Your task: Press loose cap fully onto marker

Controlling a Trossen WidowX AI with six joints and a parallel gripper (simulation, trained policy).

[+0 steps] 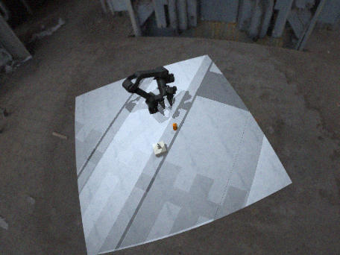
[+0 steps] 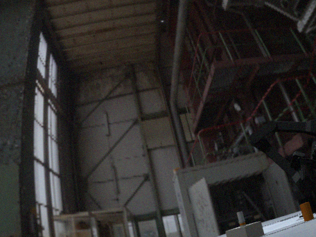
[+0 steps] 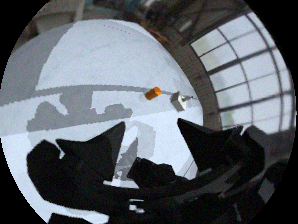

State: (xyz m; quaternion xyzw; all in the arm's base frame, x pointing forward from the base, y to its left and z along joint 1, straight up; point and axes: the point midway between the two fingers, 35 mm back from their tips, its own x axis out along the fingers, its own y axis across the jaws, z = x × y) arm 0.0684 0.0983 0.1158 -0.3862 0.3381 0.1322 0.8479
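Right now the orange cap is 120 mm ahead of my gripper tip and 70 mm below it. Also, from my gripper tip: white holder block (230 mm ahead, 140 mm to the right, 70 mm below).
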